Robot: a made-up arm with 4 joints. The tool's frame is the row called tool.
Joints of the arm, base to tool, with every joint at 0 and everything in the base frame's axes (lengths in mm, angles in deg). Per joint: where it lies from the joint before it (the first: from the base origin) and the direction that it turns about. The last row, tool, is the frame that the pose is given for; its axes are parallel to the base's.
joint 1: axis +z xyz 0 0 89.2
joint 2: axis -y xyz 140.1 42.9 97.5
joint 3: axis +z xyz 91.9 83 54
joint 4: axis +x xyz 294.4 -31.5 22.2
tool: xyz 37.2 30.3 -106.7
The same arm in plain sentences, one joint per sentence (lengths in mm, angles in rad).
The arm has four revolute joints in a row. What follows holds with every joint at zero, and every direction is one of the base frame's.
The first joint lies 89.2 mm along +z from the base frame's origin and rotates about +z.
The second joint lies 140.1 mm along +x and 42.9 mm along +y and 97.5 mm along +z from the first joint and rotates about -y.
The third joint lies 91.9 mm along +x and 83.0 mm along +y and 54.0 mm along +z from the second joint and rotates about +z.
The fourth joint lies 294.4 mm along +x and 31.5 mm along -y and 22.2 mm along +z from the third joint and rotates about +x.
The tool frame, which is the frame that the pose is given for, lies 37.2 mm along +x and 30.3 mm along +y and 106.7 mm along -z from the fourth joint; its axes are parallel to the base frame's.

